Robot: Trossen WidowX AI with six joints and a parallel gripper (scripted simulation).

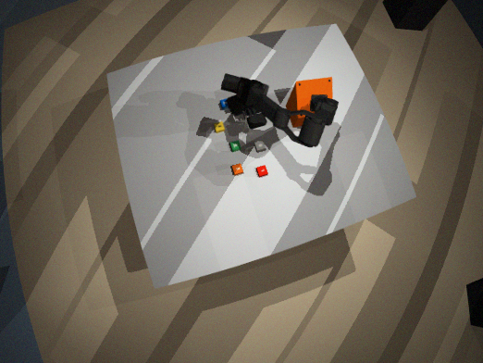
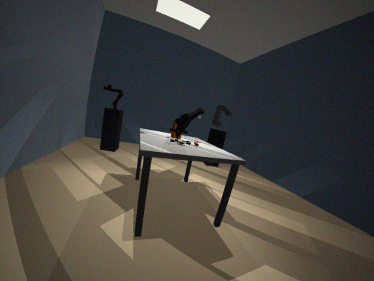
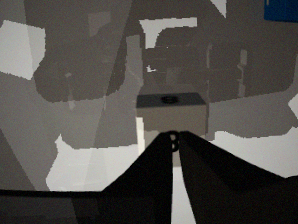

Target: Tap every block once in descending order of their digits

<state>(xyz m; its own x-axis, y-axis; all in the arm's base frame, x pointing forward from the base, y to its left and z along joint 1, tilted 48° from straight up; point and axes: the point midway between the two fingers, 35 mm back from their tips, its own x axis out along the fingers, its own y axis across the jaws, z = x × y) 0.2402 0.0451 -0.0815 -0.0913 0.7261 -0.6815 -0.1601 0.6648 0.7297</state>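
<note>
Now: the white block 2 cm below my gripper tip. From my gripper tip the other things lie so: grey block (2 cm behind, 13 cm to the left, 2 cm below); then yellow block (11 cm ahead, 4 cm to the left, 2 cm below); then blue block (8 cm ahead, 6 cm to the right, 2 cm below).
</note>
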